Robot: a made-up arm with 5 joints.
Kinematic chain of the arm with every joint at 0, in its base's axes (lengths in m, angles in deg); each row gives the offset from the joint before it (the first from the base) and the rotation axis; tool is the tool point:
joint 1: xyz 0 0 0.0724 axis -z
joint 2: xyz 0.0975 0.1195 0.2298 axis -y
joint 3: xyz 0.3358 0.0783 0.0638 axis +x
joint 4: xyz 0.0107 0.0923 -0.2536 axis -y
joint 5: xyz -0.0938 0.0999 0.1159 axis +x
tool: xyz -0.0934 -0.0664 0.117
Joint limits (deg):
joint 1: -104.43..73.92
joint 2: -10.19..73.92
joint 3: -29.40..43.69
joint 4: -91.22..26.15
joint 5: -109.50..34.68
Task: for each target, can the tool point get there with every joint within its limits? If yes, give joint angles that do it. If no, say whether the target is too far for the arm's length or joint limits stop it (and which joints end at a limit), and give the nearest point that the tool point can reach.
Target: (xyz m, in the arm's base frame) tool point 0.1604 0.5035 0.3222
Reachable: yes | joints -16.30 14.63 -22.54 -8.64 -59.01
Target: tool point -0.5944 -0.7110 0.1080
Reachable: no: joint limits stop it (at a limit: joint 1, joint 2, joint 3, joint 4) | nearest point -0.5034 -0.1565 0.4340 | short by 0.650 m
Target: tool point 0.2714 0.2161 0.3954
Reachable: yes | joints 24.03 67.31 -2.03 14.15 6.47
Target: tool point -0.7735 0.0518 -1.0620
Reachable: no: too far | nearest point -0.4059 0.0641 0.0066 | short by 1.130 m
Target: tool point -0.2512 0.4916 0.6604
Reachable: yes | joints -78.36 42.32 -16.22 -65.01 -10.43
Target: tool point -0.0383 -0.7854 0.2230
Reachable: no: joint limits stop it (at a limit: joint 1, joint 3, joint 4, joint 5) | nearest point 0.3880 -0.5327 0.2383 | short by 0.496 m
